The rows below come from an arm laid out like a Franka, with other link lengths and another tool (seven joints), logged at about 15 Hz.
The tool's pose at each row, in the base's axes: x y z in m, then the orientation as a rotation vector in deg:
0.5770 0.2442 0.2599 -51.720 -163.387 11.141
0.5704 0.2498 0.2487 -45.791 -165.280 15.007
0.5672 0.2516 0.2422 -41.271 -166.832 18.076
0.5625 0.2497 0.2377 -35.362 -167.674 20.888
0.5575 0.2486 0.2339 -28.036 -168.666 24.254
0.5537 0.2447 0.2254 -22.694 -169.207 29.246
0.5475 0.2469 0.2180 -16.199 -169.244 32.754
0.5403 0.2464 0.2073 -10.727 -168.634 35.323
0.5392 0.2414 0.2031 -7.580 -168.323 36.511
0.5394 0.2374 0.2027 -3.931 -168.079 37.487
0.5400 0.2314 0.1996 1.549 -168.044 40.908
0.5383 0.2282 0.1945 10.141 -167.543 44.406
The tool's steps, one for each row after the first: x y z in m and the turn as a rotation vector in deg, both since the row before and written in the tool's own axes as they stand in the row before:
0.0075 0.0027 0.0117 2.518 -1.499 -3.904
0.0031 0.0012 0.0067 1.896 -1.463 -2.945
0.0029 -0.0027 0.0055 2.023 -0.723 -3.806
0.0038 -0.0019 0.0048 2.382 -1.141 -4.688
0.0016 -0.0022 0.0097 3.309 -1.536 -3.218
0.0060 0.0031 0.0072 2.519 -0.967 -4.062
0.0060 0.0025 0.0111 2.000 -0.335 -3.492
-0.0001 -0.0029 0.0059 0.958 -0.253 -2.015
-0.0007 -0.0034 0.0020 0.832 -0.389 -2.340
-0.0014 -0.0041 0.0052 2.437 -1.494 -3.229
0.0010 -0.0004 0.0062 2.668 -1.917 -5.203

